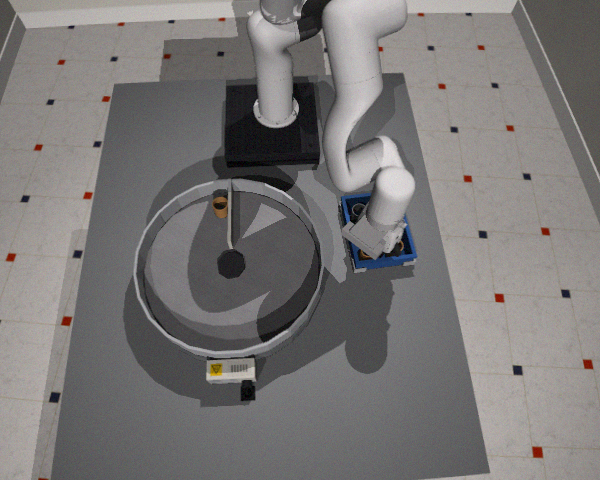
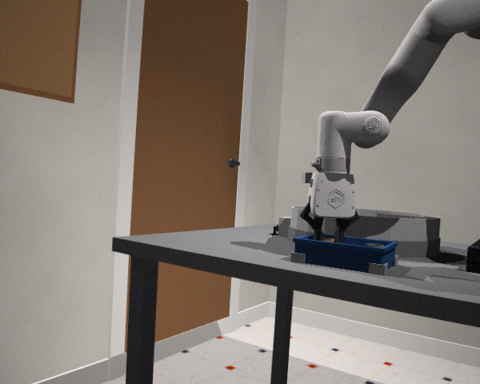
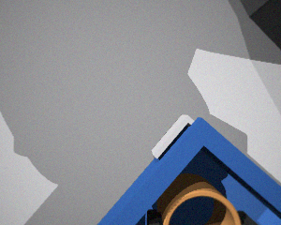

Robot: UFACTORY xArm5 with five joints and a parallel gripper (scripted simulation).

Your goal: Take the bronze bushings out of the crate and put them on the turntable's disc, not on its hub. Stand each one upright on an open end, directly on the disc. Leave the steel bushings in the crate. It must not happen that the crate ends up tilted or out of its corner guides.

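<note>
Now: the blue crate 50 mm behind my hand, 20 mm to the left of it and 20 mm below it. Round my hand: turntable disc (330 mm to the right, 20 mm ahead, 10 mm above).
</note>
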